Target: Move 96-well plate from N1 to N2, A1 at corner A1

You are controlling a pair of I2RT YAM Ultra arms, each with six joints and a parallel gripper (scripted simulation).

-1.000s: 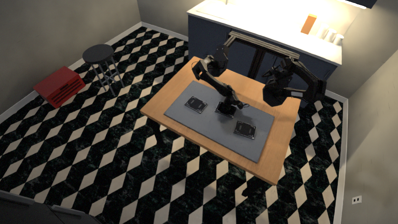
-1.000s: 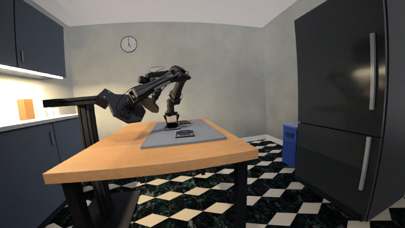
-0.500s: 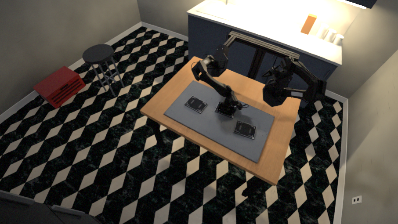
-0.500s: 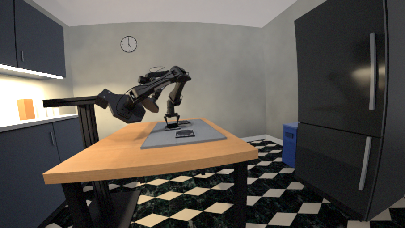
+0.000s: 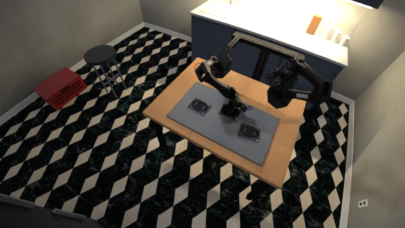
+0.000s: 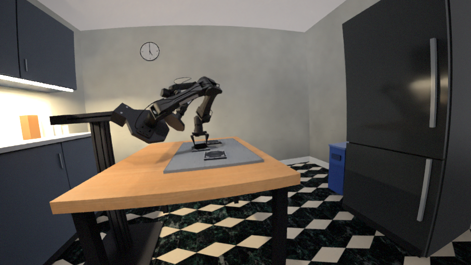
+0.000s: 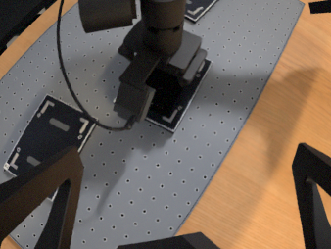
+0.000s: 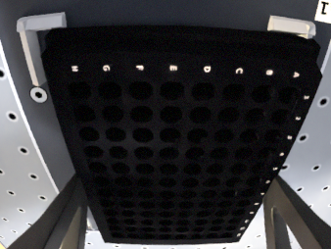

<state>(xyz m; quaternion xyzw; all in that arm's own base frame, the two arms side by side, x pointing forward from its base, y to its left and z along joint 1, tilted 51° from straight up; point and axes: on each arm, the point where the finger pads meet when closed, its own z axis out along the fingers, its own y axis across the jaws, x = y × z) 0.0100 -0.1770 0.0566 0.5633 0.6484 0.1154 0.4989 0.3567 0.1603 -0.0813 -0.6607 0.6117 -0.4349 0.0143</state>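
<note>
Right now the black 96-well plate is 310 mm below my left hand, 180 mm to the right of it and 160 mm ahead of it.
</note>
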